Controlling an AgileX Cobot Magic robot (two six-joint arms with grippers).
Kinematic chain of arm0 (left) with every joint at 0, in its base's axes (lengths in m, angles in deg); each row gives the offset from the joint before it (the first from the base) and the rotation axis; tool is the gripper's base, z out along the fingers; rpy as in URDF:
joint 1: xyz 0 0 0.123 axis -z
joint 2: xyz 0 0 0 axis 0.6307 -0.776 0
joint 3: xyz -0.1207 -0.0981 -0.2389 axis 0.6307 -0.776 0
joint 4: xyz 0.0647 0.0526 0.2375 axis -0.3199 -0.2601 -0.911
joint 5: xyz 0 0 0 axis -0.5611 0.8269 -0.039
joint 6: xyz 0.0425 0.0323 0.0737 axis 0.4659 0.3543 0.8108
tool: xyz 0 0 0 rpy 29.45 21.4 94.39
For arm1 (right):
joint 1: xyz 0 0 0.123 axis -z
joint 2: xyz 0 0 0 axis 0.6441 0.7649 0
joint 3: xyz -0.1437 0.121 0.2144 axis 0.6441 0.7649 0
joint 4: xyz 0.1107 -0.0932 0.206 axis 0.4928 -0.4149 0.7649
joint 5: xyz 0 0 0 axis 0.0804 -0.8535 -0.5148
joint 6: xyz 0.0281 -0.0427 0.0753 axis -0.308 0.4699 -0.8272
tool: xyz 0 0 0 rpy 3.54 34.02 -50.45
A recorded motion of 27 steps. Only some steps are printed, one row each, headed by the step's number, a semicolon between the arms.
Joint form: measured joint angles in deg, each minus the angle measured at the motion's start. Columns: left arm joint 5, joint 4, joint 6, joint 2, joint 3, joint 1; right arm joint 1, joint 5, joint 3, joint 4, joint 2, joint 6.
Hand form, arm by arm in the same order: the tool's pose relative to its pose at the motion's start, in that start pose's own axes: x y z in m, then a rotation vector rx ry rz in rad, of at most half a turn. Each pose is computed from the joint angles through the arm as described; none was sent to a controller.
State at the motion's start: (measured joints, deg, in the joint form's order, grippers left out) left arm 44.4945 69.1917 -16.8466 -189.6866 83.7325 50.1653; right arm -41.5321 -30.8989 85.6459 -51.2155 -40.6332 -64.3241
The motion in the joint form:
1: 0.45 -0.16 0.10 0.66 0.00 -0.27; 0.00 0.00 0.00 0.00 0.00 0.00
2: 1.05 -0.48 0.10 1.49 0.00 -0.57; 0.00 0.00 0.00 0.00 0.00 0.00
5: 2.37 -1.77 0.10 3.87 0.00 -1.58; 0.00 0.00 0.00 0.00 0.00 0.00
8: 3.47 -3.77 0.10 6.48 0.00 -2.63; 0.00 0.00 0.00 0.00 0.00 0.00
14: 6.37 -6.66 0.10 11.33 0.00 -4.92; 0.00 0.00 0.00 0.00 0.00 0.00
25: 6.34 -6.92 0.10 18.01 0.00 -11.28; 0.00 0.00 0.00 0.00 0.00 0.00
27: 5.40 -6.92 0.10 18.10 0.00 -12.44; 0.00 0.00 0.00 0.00 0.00 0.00
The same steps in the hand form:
1: -0.0006 -0.0033 -0.0042 0.0054 -0.0026 0.0100; 0.0000 0.0000 0.0000 0.0000 0.0000 0.0000
2: -0.0009 -0.0075 -0.0092 0.0110 -0.0037 0.0220; 0.0000 0.0000 0.0000 0.0000 0.0000 0.0000
5: -0.0020 -0.0179 -0.0244 0.0169 -0.0113 0.0586; 0.0000 0.0000 0.0000 0.0000 0.0000 0.0000
8: -0.0021 -0.0284 -0.0408 0.0104 -0.0185 0.1041; 0.0000 0.0000 0.0000 0.0000 0.0000 0.0000
14: 0.0000 -0.0473 -0.0730 0.0088 -0.0319 0.1772; 0.0000 0.0000 0.0000 0.0000 0.0000 0.0000
25: -0.0056 -0.0621 -0.1346 -0.0083 -0.1861 0.2176; 0.0000 0.0000 0.0000 0.0000 0.0000 0.0000
27: -0.0087 -0.0576 -0.1416 -0.0223 -0.2174 0.2076; 0.0000 0.0000 0.0000 0.0000 0.0000 0.0000

